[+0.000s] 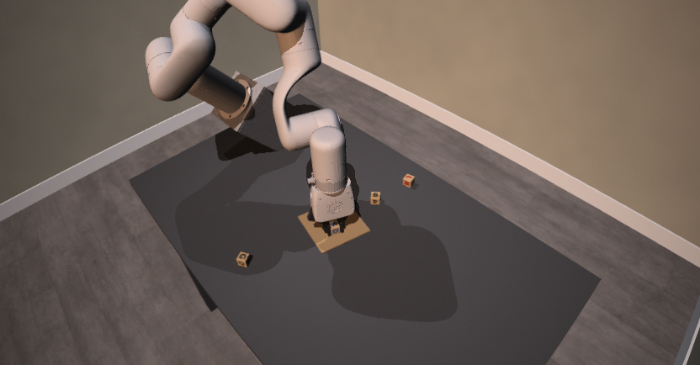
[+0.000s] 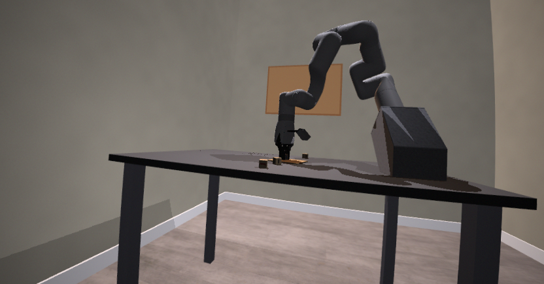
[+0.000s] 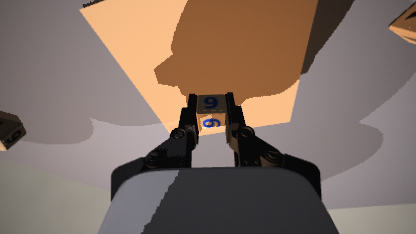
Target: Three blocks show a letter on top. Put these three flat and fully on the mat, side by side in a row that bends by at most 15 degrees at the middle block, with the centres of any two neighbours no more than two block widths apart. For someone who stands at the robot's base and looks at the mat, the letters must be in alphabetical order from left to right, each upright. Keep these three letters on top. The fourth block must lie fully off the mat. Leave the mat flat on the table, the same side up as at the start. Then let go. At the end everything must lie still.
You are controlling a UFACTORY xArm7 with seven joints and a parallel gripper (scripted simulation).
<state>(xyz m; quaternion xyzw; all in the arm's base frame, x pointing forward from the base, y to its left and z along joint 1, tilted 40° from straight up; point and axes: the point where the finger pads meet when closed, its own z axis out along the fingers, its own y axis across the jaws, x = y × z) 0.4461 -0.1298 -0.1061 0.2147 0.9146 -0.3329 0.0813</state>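
Now: hand 2 cm past the tan mat, 2 cm above it and 1 cm to the right of it.
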